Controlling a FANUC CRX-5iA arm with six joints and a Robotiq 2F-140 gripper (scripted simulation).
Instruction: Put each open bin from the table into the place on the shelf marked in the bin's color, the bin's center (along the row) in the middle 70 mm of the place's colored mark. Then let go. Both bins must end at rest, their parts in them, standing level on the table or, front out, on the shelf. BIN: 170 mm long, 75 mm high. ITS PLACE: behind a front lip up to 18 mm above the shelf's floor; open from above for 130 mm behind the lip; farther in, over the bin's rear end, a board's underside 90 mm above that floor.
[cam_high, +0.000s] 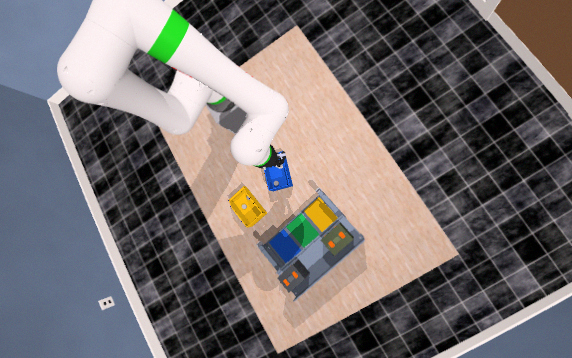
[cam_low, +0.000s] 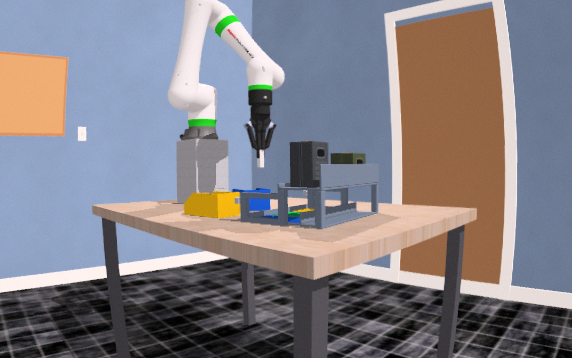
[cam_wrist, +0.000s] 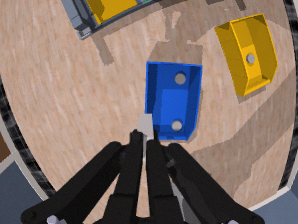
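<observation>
The blue bin lies 20 mm behind my hand, 50 mm to the right of it and 150 mm below it. The rest, counted from my hand: yellow bin 60 mm ahead, 260 mm to the right, 150 mm below; dark box 430 mm ahead, 160 mm to the right, 30 mm below.
</observation>
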